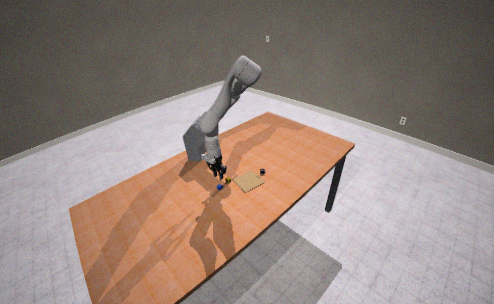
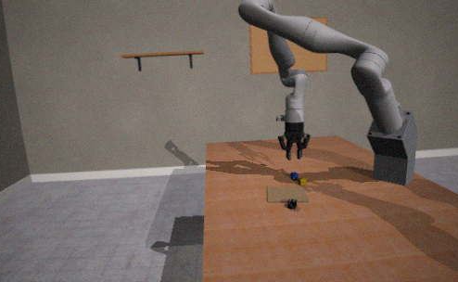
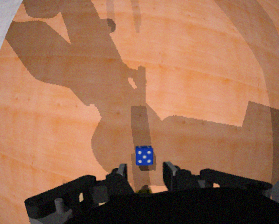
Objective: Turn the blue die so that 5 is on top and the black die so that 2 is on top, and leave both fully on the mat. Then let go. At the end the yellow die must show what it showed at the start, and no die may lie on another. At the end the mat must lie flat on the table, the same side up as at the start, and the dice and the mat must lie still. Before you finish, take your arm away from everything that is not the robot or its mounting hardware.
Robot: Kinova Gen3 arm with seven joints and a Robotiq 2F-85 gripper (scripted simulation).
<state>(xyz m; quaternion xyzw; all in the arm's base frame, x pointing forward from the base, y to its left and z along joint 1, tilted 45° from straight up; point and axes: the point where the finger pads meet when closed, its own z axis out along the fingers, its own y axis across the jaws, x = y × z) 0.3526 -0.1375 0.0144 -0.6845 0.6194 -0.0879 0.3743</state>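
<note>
Right now the blue die is 90 mm below my hand. From my hand the other things lie so: yellow die 20 mm behind, 70 mm to the left, 90 mm below; then tan mat 60 mm ahead, 160 mm to the left, 100 mm below; then black die 50 mm ahead, 280 mm to the left, 90 mm below.
</note>
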